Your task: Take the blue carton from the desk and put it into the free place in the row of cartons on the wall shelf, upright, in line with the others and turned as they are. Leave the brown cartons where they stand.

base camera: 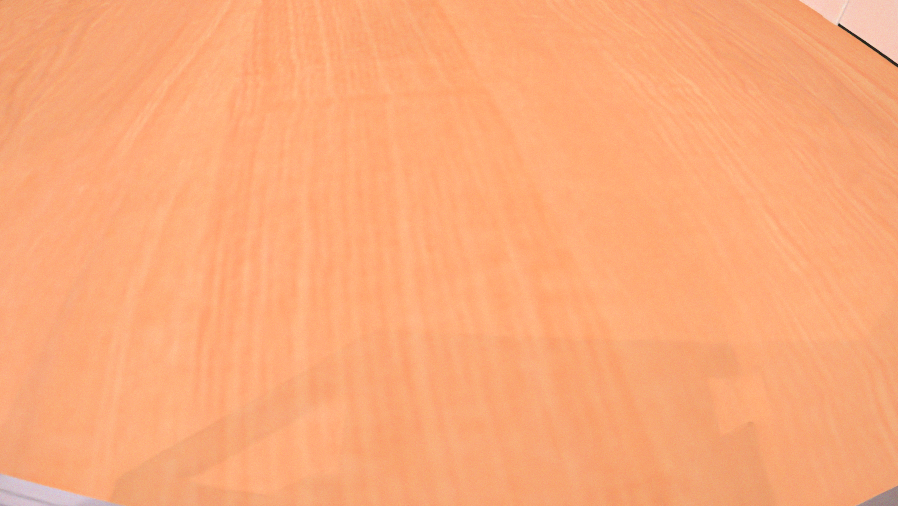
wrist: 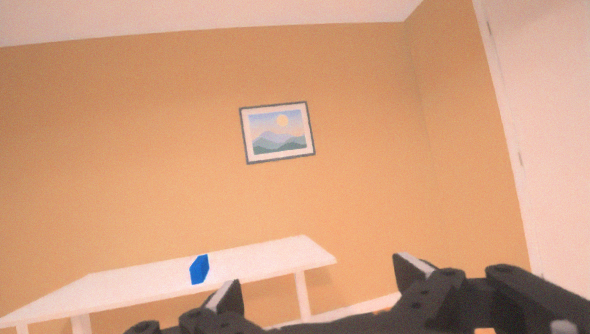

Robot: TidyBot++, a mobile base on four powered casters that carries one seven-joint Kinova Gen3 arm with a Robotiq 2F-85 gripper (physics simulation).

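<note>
The blue carton stands upright on the white desk in the wrist view, left of the desk's middle and close to its front edge. My gripper is open, with its two fingertips wide apart at the bottom of the wrist view. It is well away from the carton and the desk, which lie across the room. The wall shelf and the brown cartons do not show in either view.
A framed picture hangs on the orange wall above the desk. A white door is at the right of the wrist view. The base camera shows wooden floor with a shadow on it, and a pale wall base at top right.
</note>
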